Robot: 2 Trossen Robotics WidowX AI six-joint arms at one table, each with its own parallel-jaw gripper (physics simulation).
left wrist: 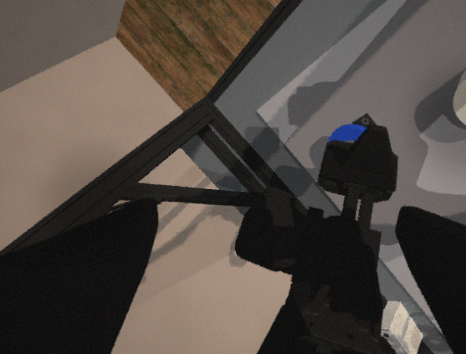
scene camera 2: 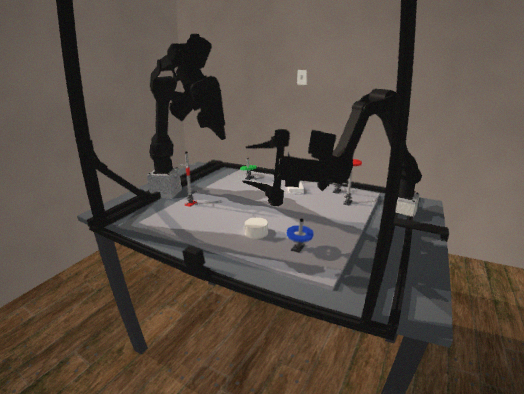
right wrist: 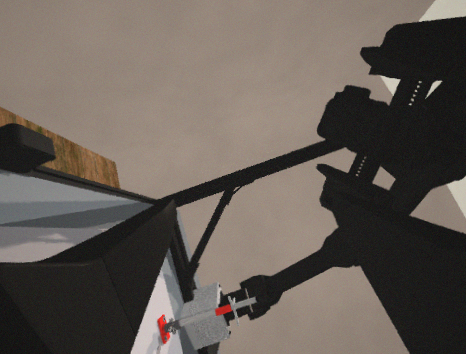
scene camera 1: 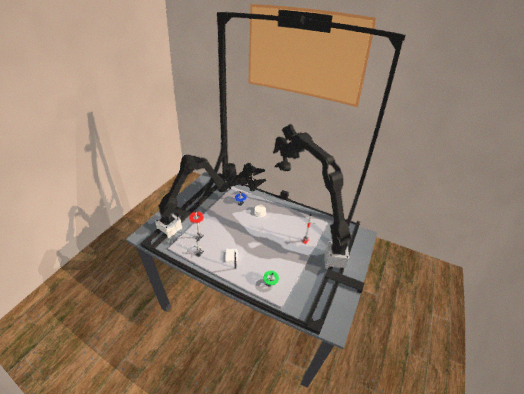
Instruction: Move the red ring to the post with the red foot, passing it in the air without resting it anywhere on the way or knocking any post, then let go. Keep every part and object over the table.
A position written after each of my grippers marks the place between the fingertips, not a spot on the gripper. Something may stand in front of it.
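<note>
My left gripper (scene camera 2: pixel 223 132); also in left wrist view (left wrist: pixel 277 215), right wrist view (right wrist: pixel 343 113). My right gripper (scene camera 2: pixel 244 164); also in left wrist view (left wrist: pixel 371 179), right wrist view (right wrist: pixel 253 203).
</note>
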